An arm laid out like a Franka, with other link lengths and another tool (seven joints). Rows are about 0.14 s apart.
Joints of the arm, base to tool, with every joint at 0 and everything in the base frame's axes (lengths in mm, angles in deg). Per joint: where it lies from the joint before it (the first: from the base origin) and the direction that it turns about. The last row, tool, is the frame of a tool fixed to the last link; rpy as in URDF.
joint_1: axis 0 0 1 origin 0.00 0.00 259.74
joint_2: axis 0 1 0 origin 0.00 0.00 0.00
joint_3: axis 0 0 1 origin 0.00 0.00 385.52
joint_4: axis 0 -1 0 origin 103.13 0.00 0.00
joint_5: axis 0 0 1 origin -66.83 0.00 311.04
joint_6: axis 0 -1 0 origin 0.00 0.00 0.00
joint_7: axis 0 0 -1 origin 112.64 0.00 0.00
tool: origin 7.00 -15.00 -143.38 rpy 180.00 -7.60 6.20
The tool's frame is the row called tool.
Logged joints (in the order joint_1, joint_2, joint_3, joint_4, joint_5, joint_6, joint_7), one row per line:
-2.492, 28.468, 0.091, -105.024, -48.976, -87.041, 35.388
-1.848, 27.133, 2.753, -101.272, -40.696, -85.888, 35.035
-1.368, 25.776, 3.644, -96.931, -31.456, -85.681, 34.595
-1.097, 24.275, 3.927, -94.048, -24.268, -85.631, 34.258
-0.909, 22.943, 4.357, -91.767, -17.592, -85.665, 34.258
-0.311, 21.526, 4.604, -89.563, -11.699, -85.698, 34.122
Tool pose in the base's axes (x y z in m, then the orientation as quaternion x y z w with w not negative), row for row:
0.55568, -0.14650, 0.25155, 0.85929, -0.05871, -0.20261, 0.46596
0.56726, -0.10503, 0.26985, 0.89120, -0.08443, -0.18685, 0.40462
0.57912, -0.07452, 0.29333, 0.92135, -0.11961, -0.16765, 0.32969
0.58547, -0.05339, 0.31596, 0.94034, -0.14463, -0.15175, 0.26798
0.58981, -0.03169, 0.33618, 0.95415, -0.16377, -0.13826, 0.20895
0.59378, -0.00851, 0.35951, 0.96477, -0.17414, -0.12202, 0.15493
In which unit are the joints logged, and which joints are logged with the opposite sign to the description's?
The joints are logged in degrees. Opposite sign: joint_6.
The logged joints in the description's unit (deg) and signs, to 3 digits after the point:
-2.492, 28.468, 0.091, -105.024, -48.976, 87.041, 35.388
-1.848, 27.133, 2.753, -101.272, -40.696, 85.888, 35.035
-1.368, 25.776, 3.644, -96.931, -31.456, 85.681, 34.595
-1.097, 24.275, 3.927, -94.048, -24.268, 85.631, 34.258
-0.909, 22.943, 4.357, -91.767, -17.592, 85.665, 34.258
-0.311, 21.526, 4.604, -89.563, -11.699, 85.698, 34.122

